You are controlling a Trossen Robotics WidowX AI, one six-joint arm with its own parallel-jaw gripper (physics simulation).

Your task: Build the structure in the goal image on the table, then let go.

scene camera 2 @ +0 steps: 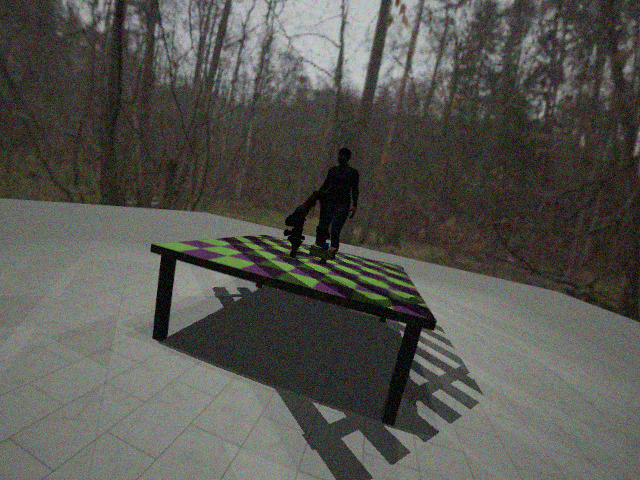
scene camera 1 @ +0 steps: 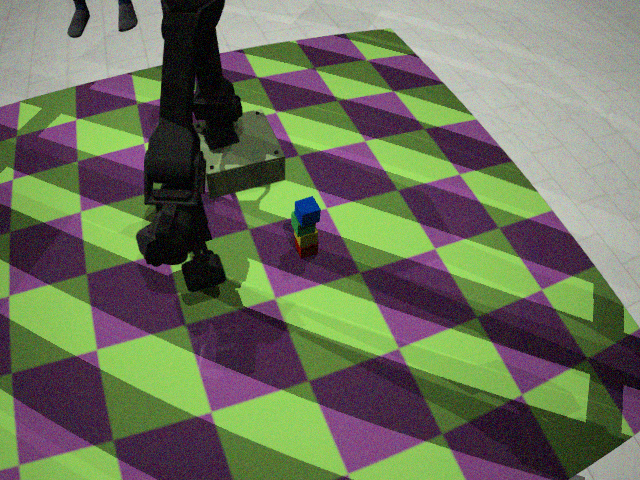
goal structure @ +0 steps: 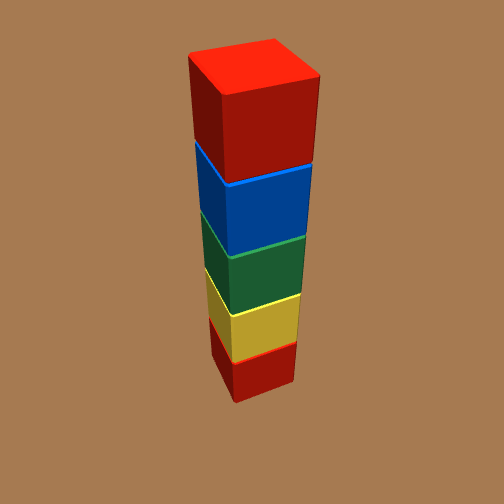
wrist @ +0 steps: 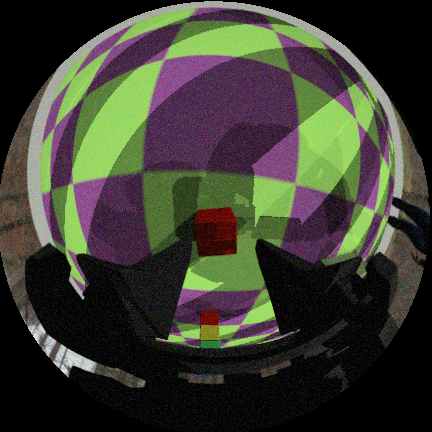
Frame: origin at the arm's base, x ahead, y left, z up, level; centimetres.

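Where they show: gripper, fingertip midpoint: (scene camera 2: 294,251) (wrist: 224,242); arm's base, link origin: (scene camera 2: 321,245) (scene camera 1: 220,136).
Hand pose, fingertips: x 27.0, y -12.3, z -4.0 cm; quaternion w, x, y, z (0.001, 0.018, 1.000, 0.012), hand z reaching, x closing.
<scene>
Each offset is from my fingertips to the top centre of the thing. Level surfaces: height alone.
A loose red cube @[dx +0.7, dy -0.3, dz +0.1 cm] (wrist: 216,232) lies on the checkered table, between and slightly ahead of the fingertips in the wrist view; it is hidden by the gripper in scene camera 1. My gripper (scene camera 1: 204,289) (scene camera 2: 293,254) (wrist: 224,242) is open, low over the table, fingers pointing down, holding nothing. A tower stands to its right in scene camera 1: a red cube @[dx +1.6, dy +19.6, dz +0.1 cm] (scene camera 1: 307,251) (wrist: 209,317) at the bottom, then a yellow cube @[dx +1.4, dy +19.4, dz +3.3 cm] (scene camera 1: 307,239) (wrist: 209,332), a green cube (scene camera 1: 303,225) (wrist: 210,344) and a blue cube @[dx +1.8, dy +19.3, dz +9.9 cm] (scene camera 1: 307,210) on top. The green and blue cubes look slightly offset.
The arm's grey base block (scene camera 1: 245,180) stands behind the tower and gripper. The green and purple table @[dz -3.2 cm] (scene camera 1: 268,423) (scene camera 2: 217,253) carries strong shadows around the gripper. A person (scene camera 1: 127,16) (scene camera 2: 339,188) stands beyond the far edge.
</scene>
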